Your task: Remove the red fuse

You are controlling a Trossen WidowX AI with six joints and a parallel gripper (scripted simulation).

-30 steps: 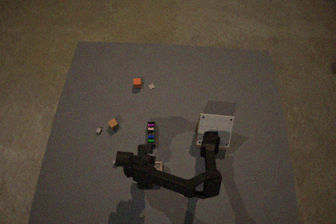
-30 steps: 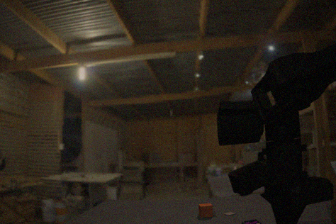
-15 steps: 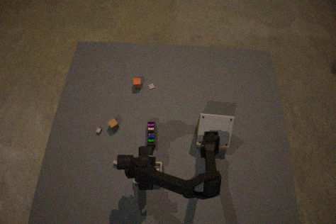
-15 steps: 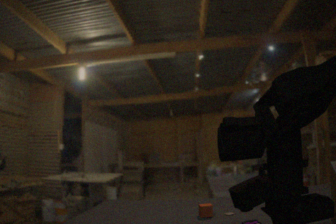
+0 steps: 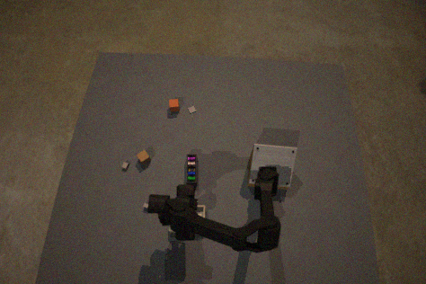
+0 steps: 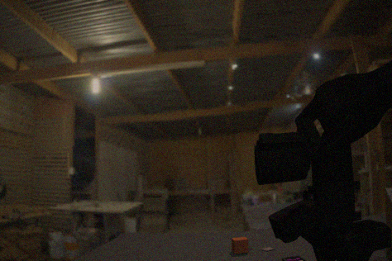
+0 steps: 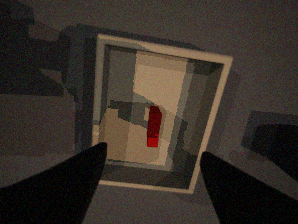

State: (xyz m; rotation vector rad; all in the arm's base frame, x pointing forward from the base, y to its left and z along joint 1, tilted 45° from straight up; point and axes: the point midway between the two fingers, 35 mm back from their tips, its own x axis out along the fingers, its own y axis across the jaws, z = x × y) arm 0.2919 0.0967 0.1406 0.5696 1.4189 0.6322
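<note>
My gripper tip is now 40 mm above the red fuse. The rest, counted from my gripper tip: tan cube: 240 mm to the right, 200 mm ahead, 50 mm below; shallow white tray: 60 mm below; grey tile: 490 mm to the right, 60 mm below, 20 mm ahead.
</note>
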